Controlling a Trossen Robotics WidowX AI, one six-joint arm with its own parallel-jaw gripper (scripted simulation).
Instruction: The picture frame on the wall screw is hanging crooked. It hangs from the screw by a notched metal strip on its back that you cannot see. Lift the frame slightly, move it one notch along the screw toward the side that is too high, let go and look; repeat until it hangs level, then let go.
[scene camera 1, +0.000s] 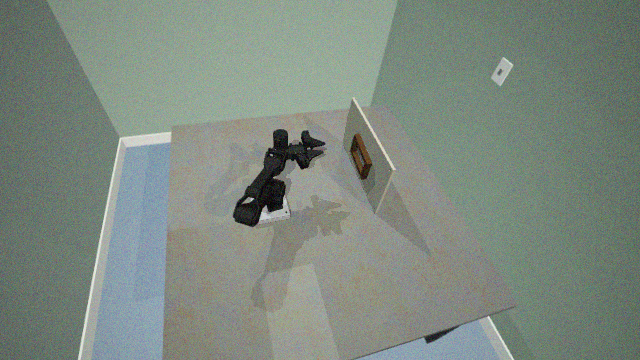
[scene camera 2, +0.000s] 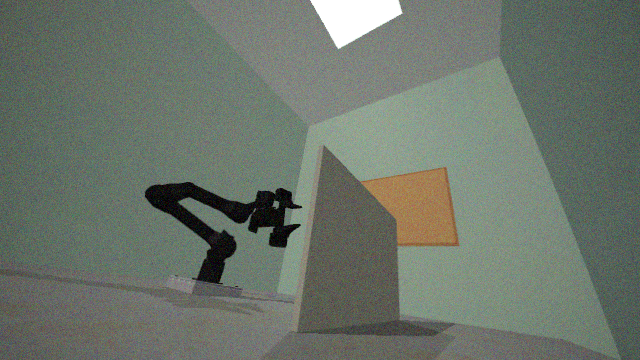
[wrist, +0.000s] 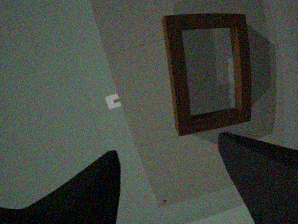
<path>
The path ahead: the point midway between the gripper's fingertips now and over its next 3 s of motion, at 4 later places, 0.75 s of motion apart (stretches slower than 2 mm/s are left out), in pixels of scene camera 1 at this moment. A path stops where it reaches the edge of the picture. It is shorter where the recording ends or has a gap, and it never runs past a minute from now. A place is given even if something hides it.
My gripper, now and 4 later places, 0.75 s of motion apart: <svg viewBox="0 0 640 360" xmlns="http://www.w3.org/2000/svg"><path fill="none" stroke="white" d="M324 147L337 153L347 151L354 151L361 150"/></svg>
</path>
